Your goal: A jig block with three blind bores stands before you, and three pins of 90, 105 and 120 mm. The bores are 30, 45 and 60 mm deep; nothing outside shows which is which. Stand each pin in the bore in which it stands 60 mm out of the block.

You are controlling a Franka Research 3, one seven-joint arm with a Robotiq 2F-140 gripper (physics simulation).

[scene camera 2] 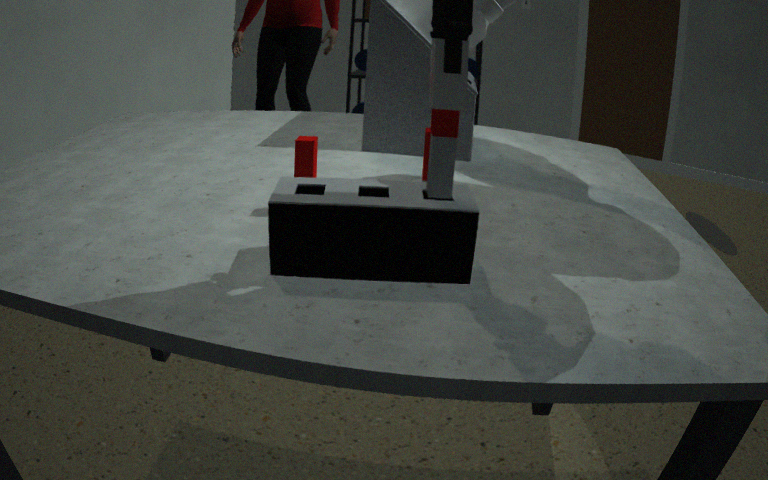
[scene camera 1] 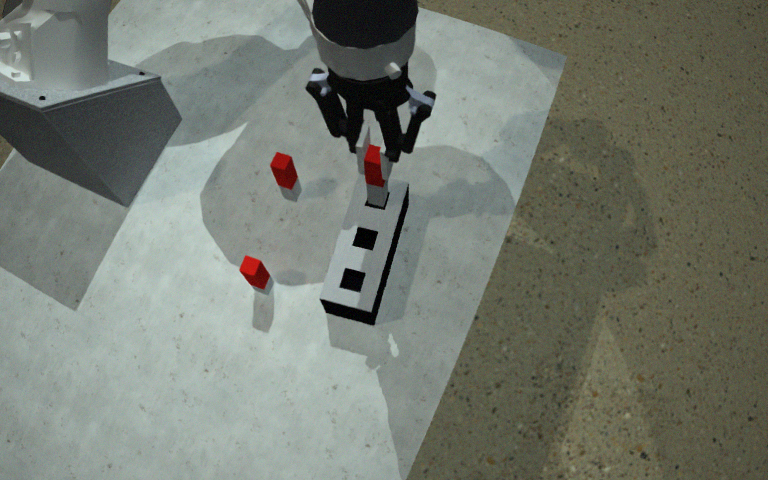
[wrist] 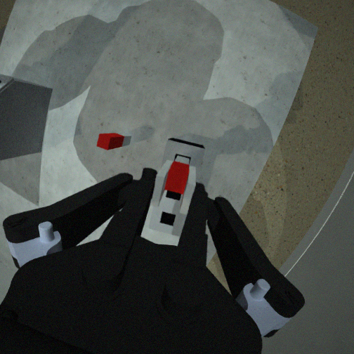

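Note:
A light grey jig block [scene camera 1: 357,258] [scene camera 2: 368,243] [wrist: 160,237] has three square bores in its top. The gripper [scene camera 1: 373,150] [scene camera 2: 448,90] [wrist: 176,183] is shut on a grey pin with a red band [scene camera 1: 373,166] [scene camera 2: 444,123] [wrist: 178,175]. This pin is about upright, its lower end in the mouth of the bore at the right end in scene camera 2; its depth is hidden. The middle bore [scene camera 1: 365,238] [scene camera 2: 373,191] and the other end bore [scene camera 1: 352,279] [scene camera 2: 310,190] are empty. Two red-topped pins stand on the table: one [scene camera 1: 284,171] [scene camera 2: 426,155] [wrist: 110,141], another [scene camera 1: 254,272] [scene camera 2: 305,157].
The robot's grey pedestal [scene camera 1: 101,135] [scene camera 2: 396,101] [wrist: 25,120] stands on the table behind the loose pins. The table edge [scene camera 2: 351,378] runs beyond the block's long dark side. A person in red [scene camera 2: 291,33] stands in the background.

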